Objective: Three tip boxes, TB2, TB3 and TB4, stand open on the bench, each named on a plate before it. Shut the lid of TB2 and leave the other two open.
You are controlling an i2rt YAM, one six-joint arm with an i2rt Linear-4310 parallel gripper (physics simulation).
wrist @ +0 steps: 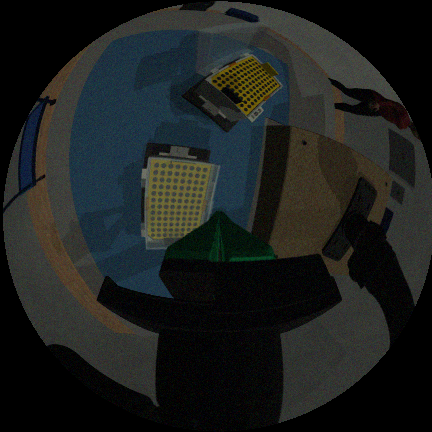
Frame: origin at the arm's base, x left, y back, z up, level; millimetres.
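Where they show: gripper, fingertip midpoint: [218, 216]; arm's base at its link origin: [351, 221].
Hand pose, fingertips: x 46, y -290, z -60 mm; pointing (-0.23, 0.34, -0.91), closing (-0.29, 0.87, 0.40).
Things, the pixels of their top centre, and the offset from my fingertips. Level surfaces: height alone.
- nearer tip box at its top centre: [187, 209] dx +20, dy -12, dz -55 mm
- farther tip box at its top centre: [256, 77] dx -194, dy +22, dz -58 mm
- blue mat at its surface level: dz -132 mm
The nearer tip box [177, 200] stands left of centre in the wrist view. Its yellow tip rack looks pale under a clear lid that lies down over it; its name plate does not show. The farther tip box [247, 82] is at the upper right, turned at an angle, with bright yellow tips and its clear lid raised at the back. Its name plate [256, 114] is hard to read, perhaps TB3. A third box does not show. My gripper [218, 216] is shut and empty, its green fingertips above the nearer box's lower right side; its height over it is unclear.
A blue mat [105, 150] lies under the boxes on the bench. A brown block-like board [305, 200] stands to the right, with a black bar-shaped part [364, 192] and a dark arm-like shape. A blue framed item [31, 145] is at the far left.
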